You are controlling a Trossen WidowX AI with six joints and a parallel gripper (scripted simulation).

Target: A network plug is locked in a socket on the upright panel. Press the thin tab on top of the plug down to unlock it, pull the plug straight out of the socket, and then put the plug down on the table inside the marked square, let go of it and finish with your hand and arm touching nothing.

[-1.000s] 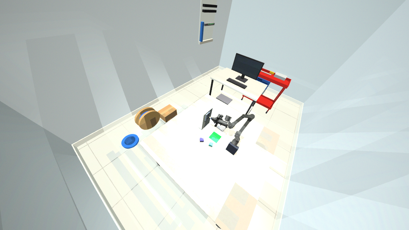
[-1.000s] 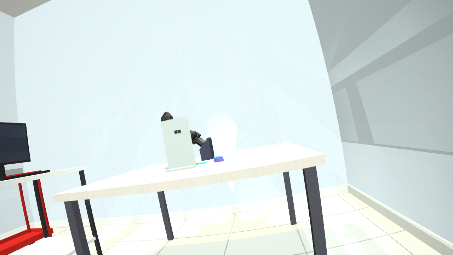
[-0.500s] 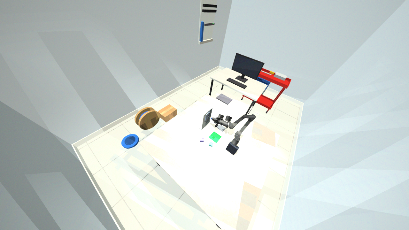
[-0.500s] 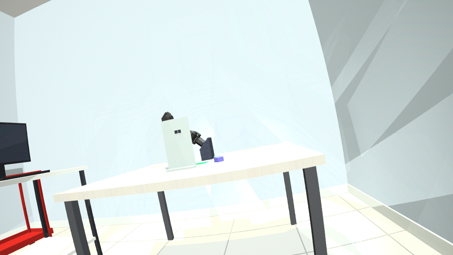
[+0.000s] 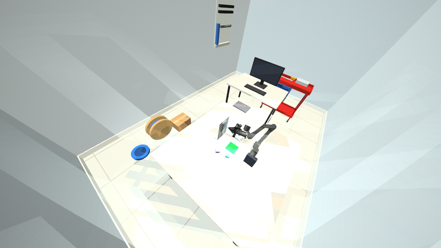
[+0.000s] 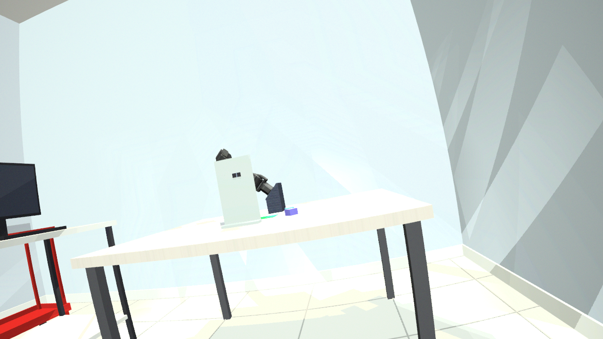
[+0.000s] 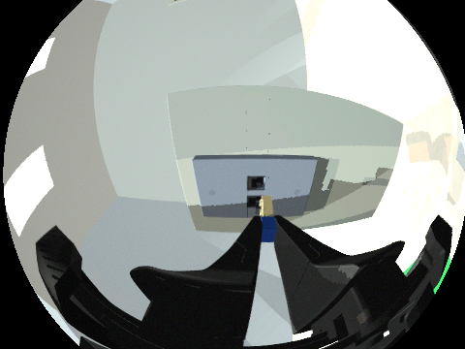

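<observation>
Right now my gripper tip is 210 mm above the green marked square, 130 mm past it and 60 mm to the right of it. The rest, counted from my gripper tip: blue network plug (right at my gripper tip); then upright panel (80 mm below, 70 mm ahead, 10 mm to the left).
</observation>
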